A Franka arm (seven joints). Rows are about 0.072 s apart.
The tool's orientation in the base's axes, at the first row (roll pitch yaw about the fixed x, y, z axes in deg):
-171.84 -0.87 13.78
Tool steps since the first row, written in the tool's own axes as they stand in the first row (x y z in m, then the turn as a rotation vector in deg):
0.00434 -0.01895 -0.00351 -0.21 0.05 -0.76
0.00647 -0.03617 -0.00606 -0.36 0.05 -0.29
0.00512 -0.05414 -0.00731 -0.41 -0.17 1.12
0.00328 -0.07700 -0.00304 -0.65 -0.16 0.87
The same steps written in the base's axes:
-0.00023 0.01875 0.00623 -0.18 -0.21 0.74
-0.00220 0.03544 0.01123 -0.33 -0.17 0.27
-0.00777 0.05221 0.01500 -0.46 0.22 -1.09
-0.01507 0.07434 0.01399 -0.69 0.12 -0.85

